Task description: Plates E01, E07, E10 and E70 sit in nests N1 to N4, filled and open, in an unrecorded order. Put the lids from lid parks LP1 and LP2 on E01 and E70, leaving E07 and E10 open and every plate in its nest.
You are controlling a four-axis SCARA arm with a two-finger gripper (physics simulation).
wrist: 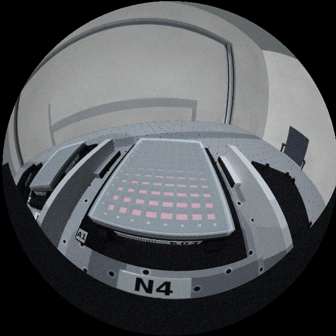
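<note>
Plate E01 [186, 243] sits in nest N4 [210, 280], its front label showing under the edge of a clear lid [167, 229]. The lid lies over the plate and looks level; pink wells show through it. My gripper [168, 147] is open around the lid. Its two long grey fingers stand left and right, and dark gaps show between their pads and the lid's sides. Another plate [56, 167] sits at the left, beyond the left finger; its label is too small to read. The lid parks do not show.
The A1 tag [81, 235] is at the front left corner of N4. A perforated table top [200, 131] stretches behind the nests. Dark areas lie right of the right finger. A dark chair [296, 142] stands far back at the right.
</note>
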